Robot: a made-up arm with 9 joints. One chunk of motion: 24 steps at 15 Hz.
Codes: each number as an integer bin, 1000 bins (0 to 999) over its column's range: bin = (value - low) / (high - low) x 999, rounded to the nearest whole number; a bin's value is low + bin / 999 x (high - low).
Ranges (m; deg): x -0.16..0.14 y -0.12..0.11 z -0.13..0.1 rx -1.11..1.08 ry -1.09..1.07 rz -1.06..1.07
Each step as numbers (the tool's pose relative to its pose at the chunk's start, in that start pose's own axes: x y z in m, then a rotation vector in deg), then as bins.
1 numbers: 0.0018 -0.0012 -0.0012 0.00 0.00 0.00
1 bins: 539 516 559 506 504 497
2 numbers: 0.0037 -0.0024 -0.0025 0.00 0.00 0.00
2 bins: 545 511 554 506 504 497
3 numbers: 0.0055 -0.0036 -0.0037 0.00 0.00 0.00
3 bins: 551 506 549 506 504 497
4 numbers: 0.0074 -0.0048 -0.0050 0.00 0.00 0.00
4 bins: 557 500 543 506 504 497
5 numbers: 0.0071 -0.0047 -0.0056 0.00 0.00 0.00
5 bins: 556 501 540 506 504 497
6 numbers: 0.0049 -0.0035 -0.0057 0.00 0.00 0.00
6 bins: 549 506 540 506 504 497
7 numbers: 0.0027 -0.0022 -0.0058 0.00 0.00 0.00
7 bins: 542 512 539 506 504 497
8 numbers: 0.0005 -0.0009 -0.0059 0.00 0.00 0.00
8 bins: 534 517 539 506 504 497
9 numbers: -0.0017 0.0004 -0.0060 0.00 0.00 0.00
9 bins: 527 523 539 506 504 497
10 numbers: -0.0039 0.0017 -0.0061 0.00 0.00 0.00
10 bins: 520 529 538 506 504 497
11 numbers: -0.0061 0.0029 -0.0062 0.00 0.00 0.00
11 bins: 512 534 538 506 504 497
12 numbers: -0.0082 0.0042 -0.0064 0.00 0.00 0.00
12 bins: 505 539 537 506 504 497
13 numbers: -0.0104 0.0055 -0.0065 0.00 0.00 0.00
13 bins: 498 545 536 506 504 497
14 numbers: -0.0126 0.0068 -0.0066 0.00 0.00 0.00
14 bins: 491 551 536 506 504 497
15 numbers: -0.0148 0.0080 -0.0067 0.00 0.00 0.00
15 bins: 484 556 536 506 504 497
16 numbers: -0.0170 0.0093 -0.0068 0.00 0.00 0.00
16 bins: 476 562 535 506 504 497
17 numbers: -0.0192 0.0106 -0.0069 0.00 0.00 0.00
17 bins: 469 567 535 506 504 497
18 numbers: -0.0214 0.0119 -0.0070 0.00 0.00 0.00
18 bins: 462 573 534 506 504 497
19 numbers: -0.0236 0.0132 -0.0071 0.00 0.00 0.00
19 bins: 454 579 534 506 504 497
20 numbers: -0.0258 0.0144 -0.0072 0.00 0.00 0.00
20 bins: 447 584 533 506 504 497
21 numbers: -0.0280 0.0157 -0.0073 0.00 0.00 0.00
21 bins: 440 589 533 506 504 497
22 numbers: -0.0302 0.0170 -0.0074 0.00 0.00 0.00
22 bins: 432 595 533 506 504 497
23 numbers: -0.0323 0.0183 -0.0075 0.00 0.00 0.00
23 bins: 425 601 532 506 504 497
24 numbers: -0.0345 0.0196 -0.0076 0.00 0.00 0.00
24 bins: 418 606 532 506 504 497
